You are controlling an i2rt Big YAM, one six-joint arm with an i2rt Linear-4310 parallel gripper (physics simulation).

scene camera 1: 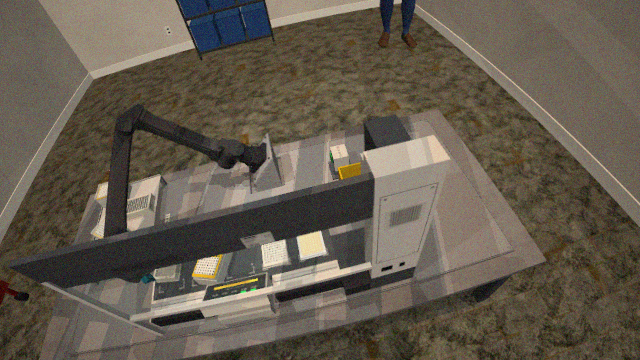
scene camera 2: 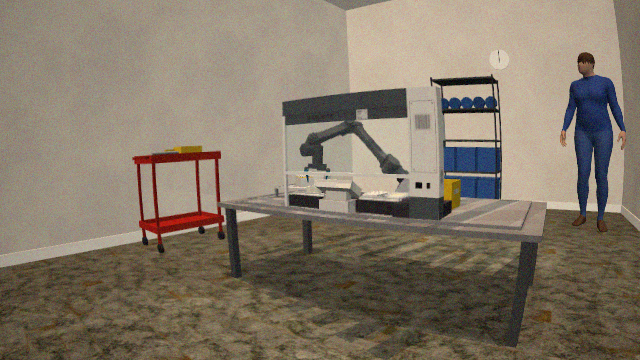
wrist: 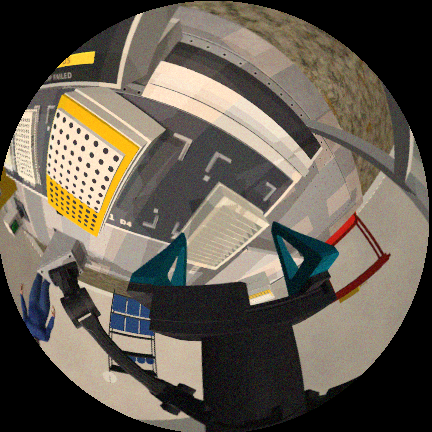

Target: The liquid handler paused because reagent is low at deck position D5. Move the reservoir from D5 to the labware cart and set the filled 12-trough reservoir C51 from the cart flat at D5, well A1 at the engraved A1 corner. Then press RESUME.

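Seen in the pictures: gripper, fingertip midpoint: (scene camera 1: 166,269) (scene camera 2: 316,182) (wrist: 229,231); arm's base, link origin: (scene camera 1: 259,158) (scene camera 2: 406,180) (wrist: 63,271).
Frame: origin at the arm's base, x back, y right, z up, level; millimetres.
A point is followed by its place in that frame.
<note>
A pale troughed reservoir (scene camera 1: 167,272) {x -455, y 322, z -21 mm} (wrist: 225,227) {x -446, y 315, z -9 mm} is at the end deck position, past the D4 label. Corner brackets show beside it; whether it is seated is unclear. My gripper (scene camera 2: 317,176) {x -460, y 303, z 14 mm} (wrist: 229,231) {x -460, y 303, z 14 mm} is open, with its teal fingertips apart on either side of the reservoir in the wrist view; the height between them is unclear. In scene camera 1 a teal finger shows beside the reservoir. The control screen (scene camera 1: 237,287) (wrist: 75,72) has a yellow bar and, in scene camera 1, green marks; RESUME is not legible. C51 cannot be identified.
A yellow-edged tip rack (scene camera 1: 207,266) (wrist: 82,160) stands next to the reservoir. The handler's dark top beam (scene camera 1: 200,225) {x -598, y -50, z 447 mm} (scene camera 2: 345,105) {x -599, y -41, z 401 mm} and clear end panel enclose the deck. A red cart (scene camera 2: 177,157) (wrist: 345,229) stands beyond the table. A white vented unit (scene camera 1: 142,202) {x -124, y 522, z -19 mm} is behind the handler.
</note>
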